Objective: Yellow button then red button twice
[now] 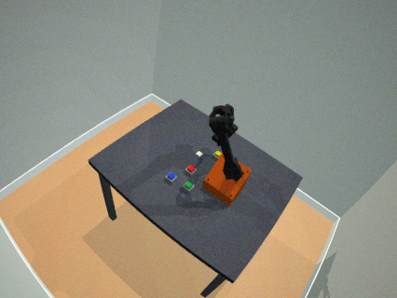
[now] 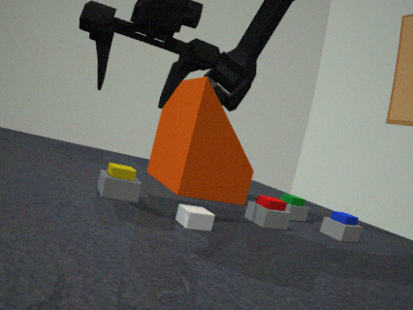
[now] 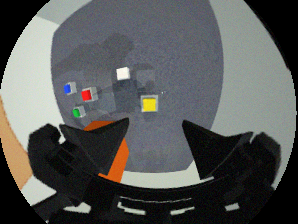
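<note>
Right now the yellow button is 9 cm below my gripper tip and 1 cm to the left of it. The rest, counted from my gripper tip: green button 33 cm to the left, 9 cm below, 5 cm behind; then red button 23 cm to the left, 9 cm below, 3 cm ahead; then white block 12 cm below, 9 cm to the left, 8 cm ahead.
</note>
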